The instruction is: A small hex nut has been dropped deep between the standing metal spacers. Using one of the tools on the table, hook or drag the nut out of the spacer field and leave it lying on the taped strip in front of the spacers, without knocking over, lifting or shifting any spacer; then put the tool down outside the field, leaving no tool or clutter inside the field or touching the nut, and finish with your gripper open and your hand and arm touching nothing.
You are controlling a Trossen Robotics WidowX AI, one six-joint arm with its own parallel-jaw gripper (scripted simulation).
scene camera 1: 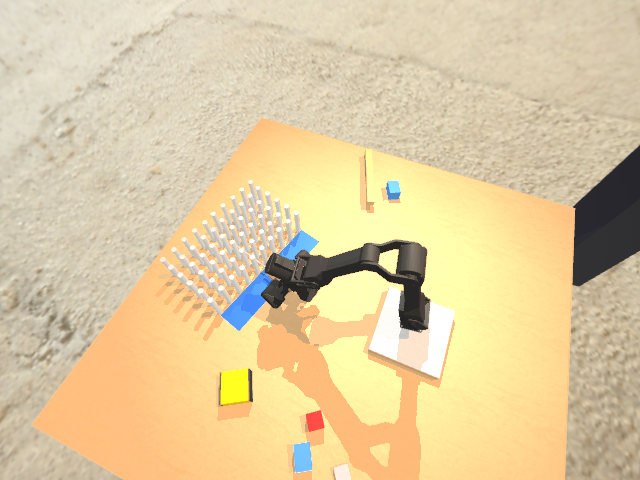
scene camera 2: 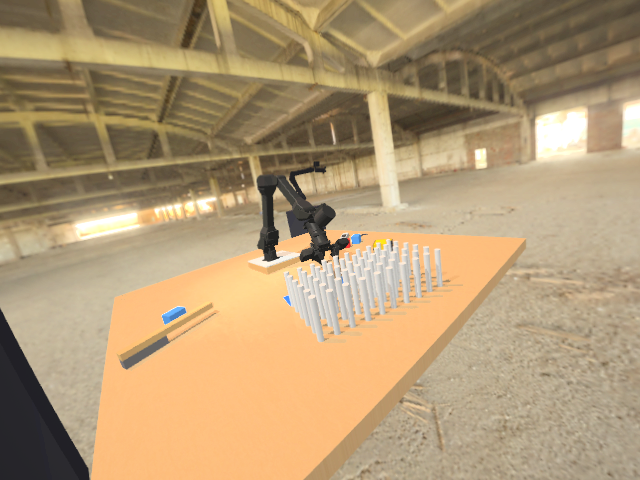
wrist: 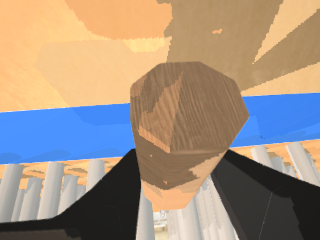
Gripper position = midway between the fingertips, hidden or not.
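You can see my gripper in scene camera 1 (pixel 279 278), and my gripper is there in scene camera 2 (pixel 333 270) and in the wrist view (pixel 173 152) too.
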